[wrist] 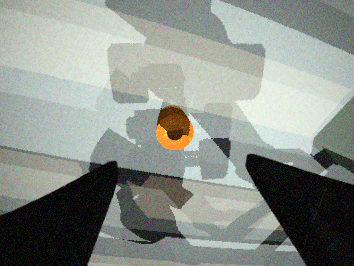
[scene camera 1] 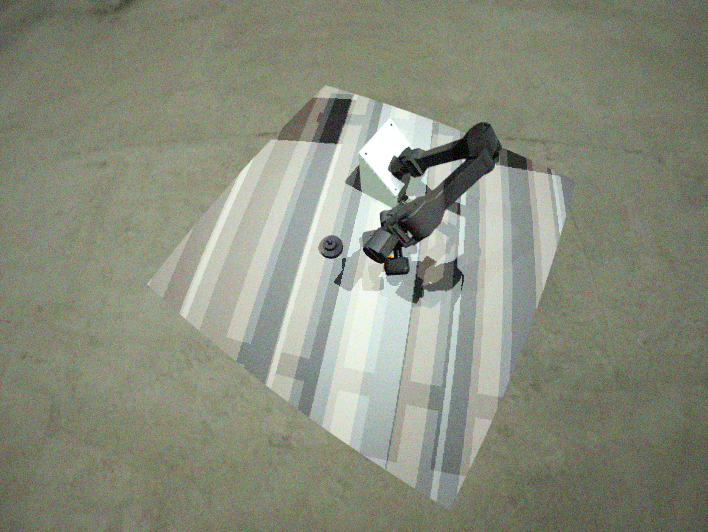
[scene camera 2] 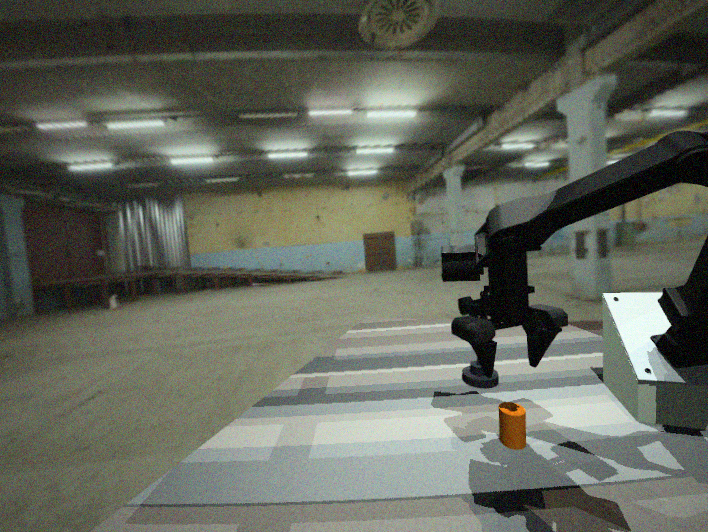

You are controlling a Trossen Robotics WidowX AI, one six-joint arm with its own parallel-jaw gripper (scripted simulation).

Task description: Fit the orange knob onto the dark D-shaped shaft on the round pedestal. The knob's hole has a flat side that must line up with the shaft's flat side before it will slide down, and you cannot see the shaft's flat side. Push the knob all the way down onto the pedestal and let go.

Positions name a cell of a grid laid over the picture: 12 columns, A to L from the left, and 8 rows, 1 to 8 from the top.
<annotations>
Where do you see an orange knob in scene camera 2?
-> I7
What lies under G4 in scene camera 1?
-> My gripper.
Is my gripper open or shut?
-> Open.
</annotations>
